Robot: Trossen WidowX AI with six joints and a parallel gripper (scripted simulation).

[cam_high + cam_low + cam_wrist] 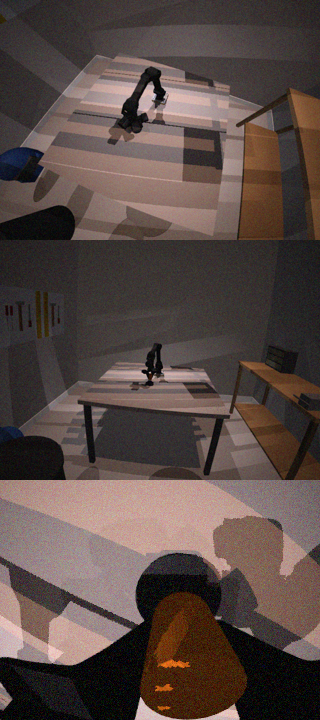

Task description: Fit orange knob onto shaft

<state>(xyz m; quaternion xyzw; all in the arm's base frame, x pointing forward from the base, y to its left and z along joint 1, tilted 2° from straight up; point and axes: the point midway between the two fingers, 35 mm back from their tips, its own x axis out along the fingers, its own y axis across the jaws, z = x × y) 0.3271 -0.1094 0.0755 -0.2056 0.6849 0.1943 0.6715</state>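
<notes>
My gripper tip is 40 mm above the round dark pedestal. The rest, counted from my gripper tip: orange knob 30 mm above.
</notes>
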